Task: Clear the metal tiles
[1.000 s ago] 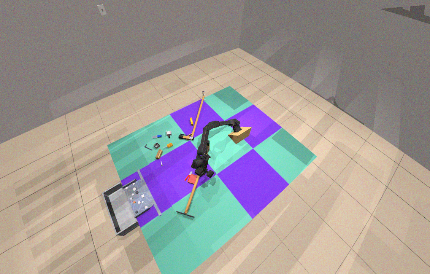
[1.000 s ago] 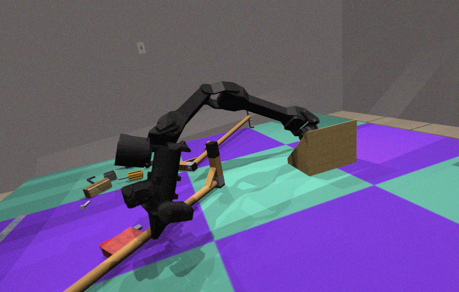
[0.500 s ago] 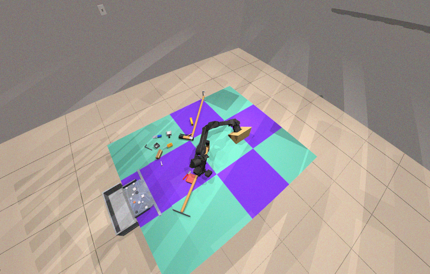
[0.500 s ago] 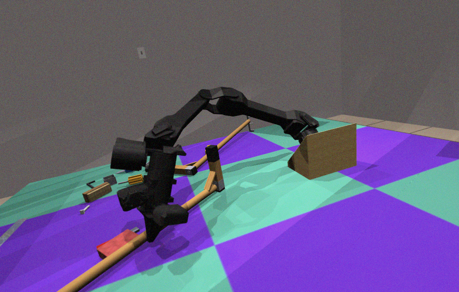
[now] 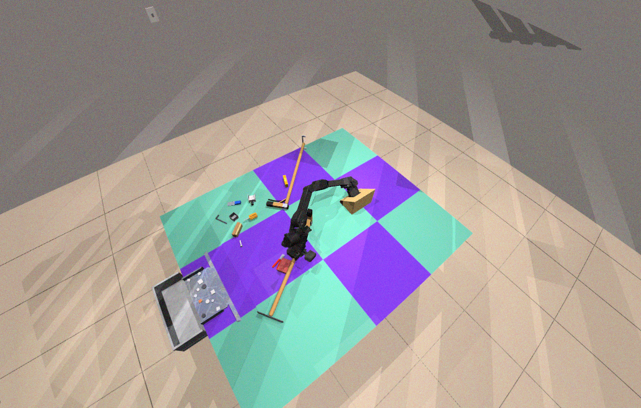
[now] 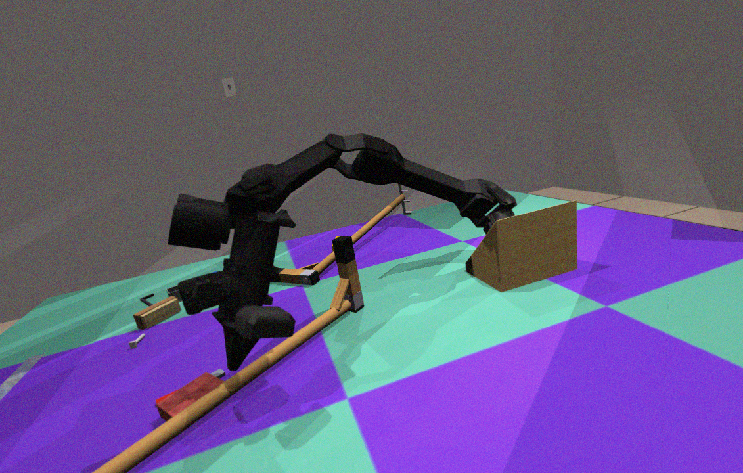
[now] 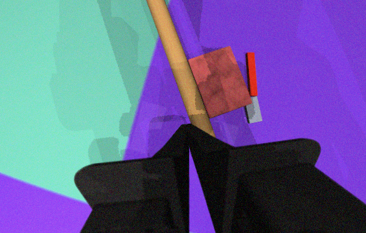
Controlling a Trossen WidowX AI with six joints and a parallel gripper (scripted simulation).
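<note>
The long scraper is 2 cm ahead of my gripper tip, 1 cm to the right of it and 1 cm above it. Round my gripper tip: red block 6 cm ahead, 3 cm to the right, 4 cm below; then wooden block 16 cm ahead, 39 cm to the right, 4 cm below; then orange screwdriver 5 cm ahead, 42 cm to the right, 4 cm below.
</note>
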